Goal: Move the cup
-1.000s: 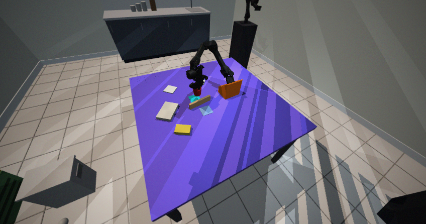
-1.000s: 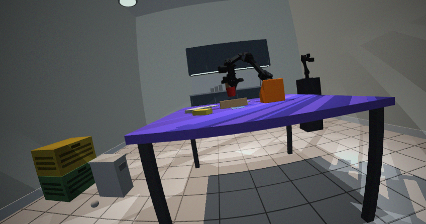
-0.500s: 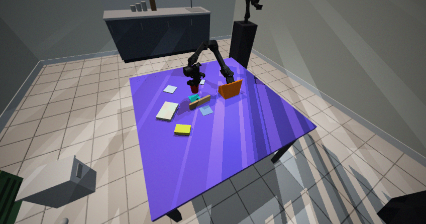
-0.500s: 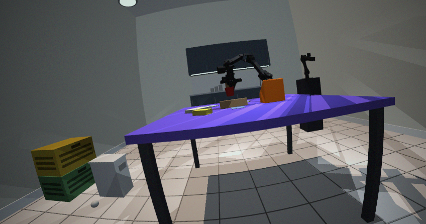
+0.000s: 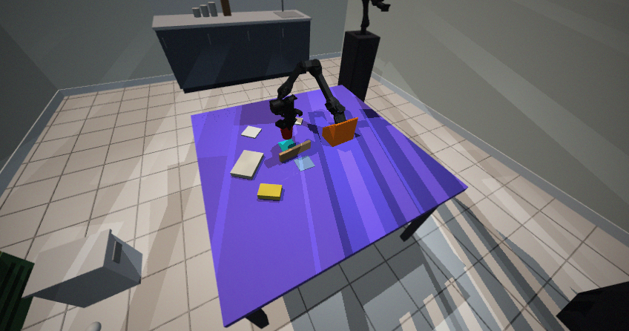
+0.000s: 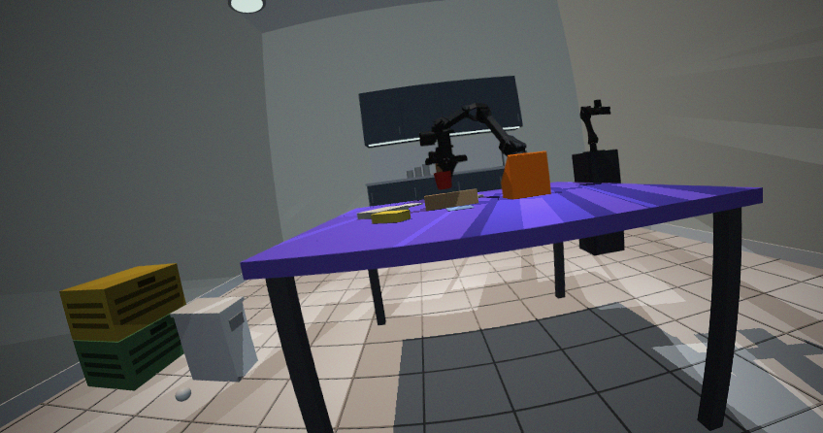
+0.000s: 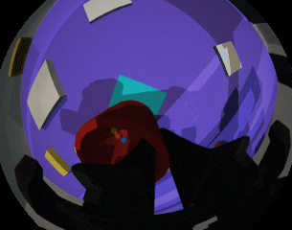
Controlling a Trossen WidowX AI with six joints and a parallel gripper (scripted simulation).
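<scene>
Right now my gripper tip is 30 mm short of the cyan pad, 20 mm to the right of it and 110 mm above it. Also, from my gripper tip: red cup (30 mm ahead, 20 mm to the left); yellow block (220 mm ahead, 320 mm to the left, 90 mm below); wooden block (110 mm to the left, 90 mm below).
</scene>
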